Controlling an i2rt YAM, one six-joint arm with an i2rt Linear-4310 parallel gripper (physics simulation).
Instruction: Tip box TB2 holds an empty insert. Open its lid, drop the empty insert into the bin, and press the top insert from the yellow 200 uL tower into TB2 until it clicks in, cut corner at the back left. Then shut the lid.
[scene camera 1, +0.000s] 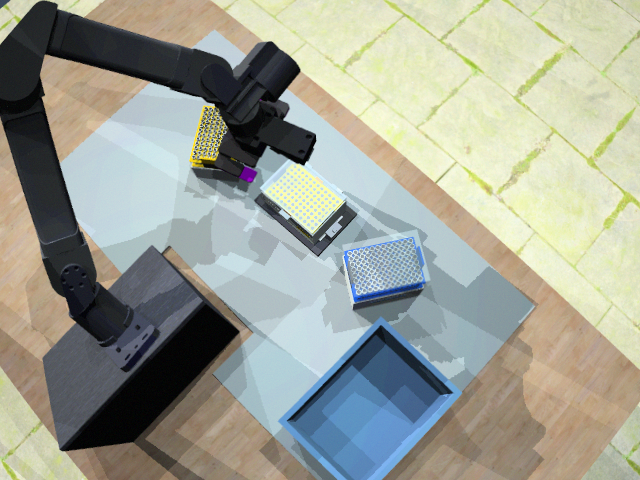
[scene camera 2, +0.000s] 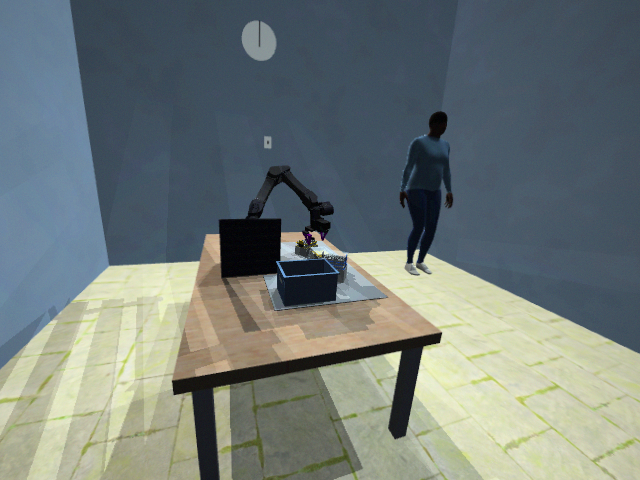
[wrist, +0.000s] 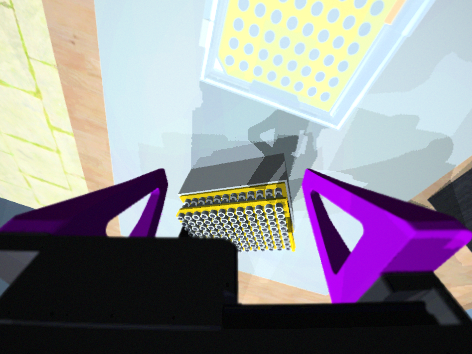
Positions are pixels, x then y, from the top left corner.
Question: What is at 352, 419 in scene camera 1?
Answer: A blue bin.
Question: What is the gripper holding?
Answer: Nothing.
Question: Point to a tip box TB2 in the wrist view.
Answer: At 319, 67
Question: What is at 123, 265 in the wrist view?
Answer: The gripper.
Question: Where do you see a grey mat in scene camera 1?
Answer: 131, 185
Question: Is the gripper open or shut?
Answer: Open.
